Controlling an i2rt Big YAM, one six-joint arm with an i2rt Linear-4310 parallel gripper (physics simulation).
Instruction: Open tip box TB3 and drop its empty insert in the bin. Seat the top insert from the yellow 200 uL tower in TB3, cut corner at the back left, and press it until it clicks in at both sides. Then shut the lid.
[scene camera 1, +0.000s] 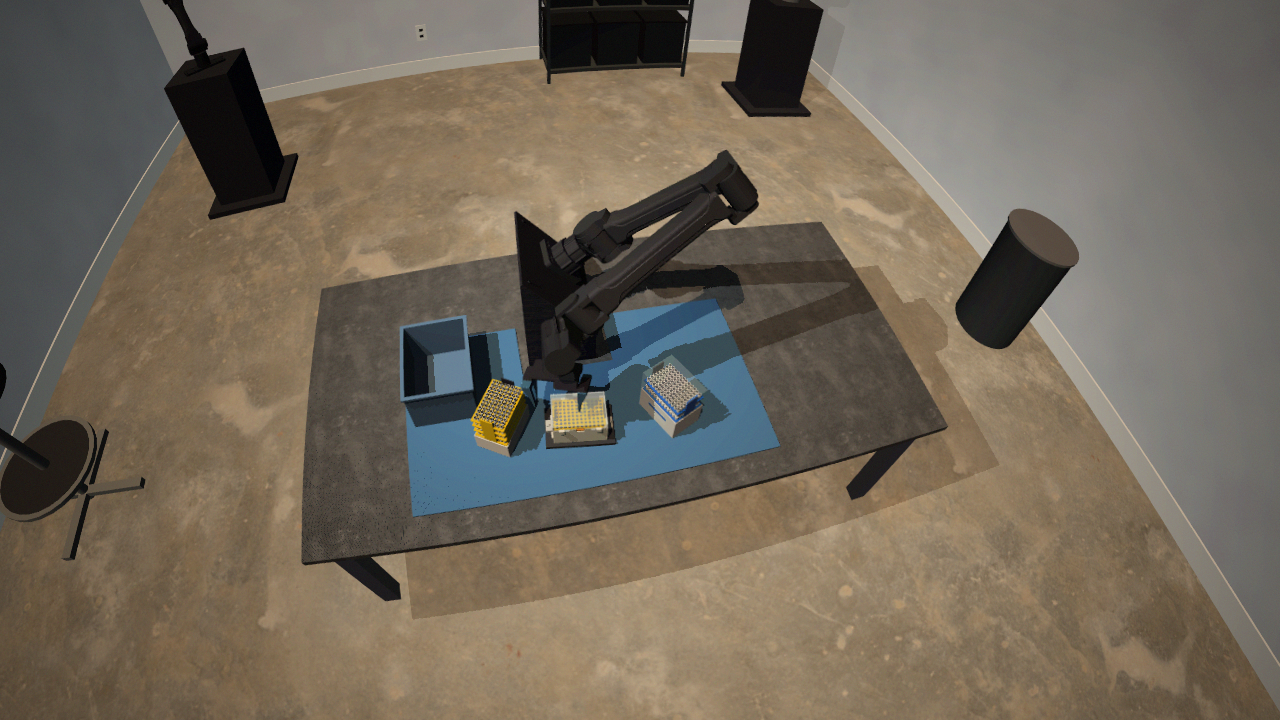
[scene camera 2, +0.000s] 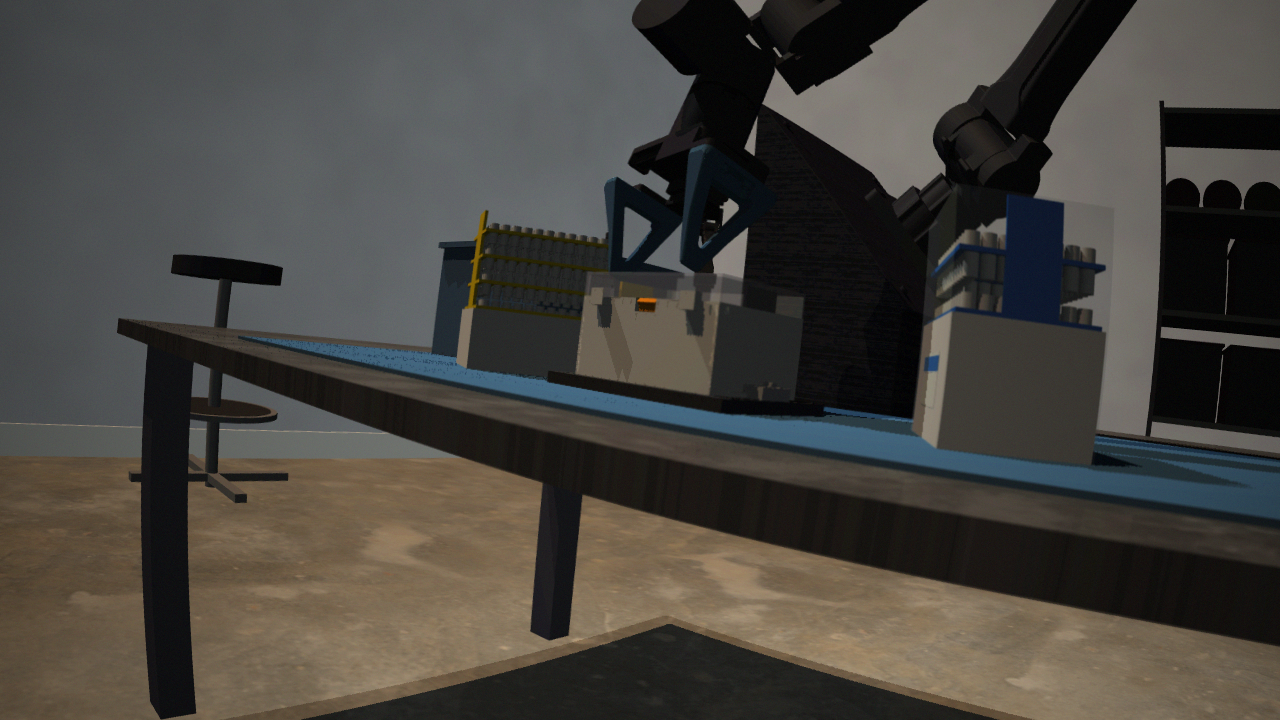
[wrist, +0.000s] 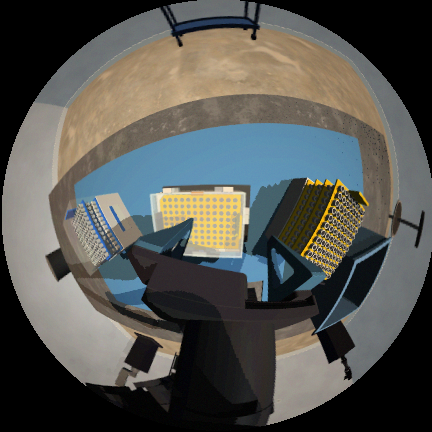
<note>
My gripper (scene camera 2: 649, 273) is open and holds nothing. Also in view: a blue tip tower (scene camera 2: 1014, 340). I also see a tip box TB3 (scene camera 2: 715, 342) and a blue bin (scene camera 1: 437, 384).
My gripper also shows in scene camera 1 (scene camera 1: 557, 408) and in the wrist view (wrist: 232, 230). The tip box TB3 is seen too in scene camera 1 (scene camera 1: 565, 427) and in the wrist view (wrist: 220, 212). The blue bin is seen too in scene camera 2 (scene camera 2: 456, 273) and in the wrist view (wrist: 343, 292).
</note>
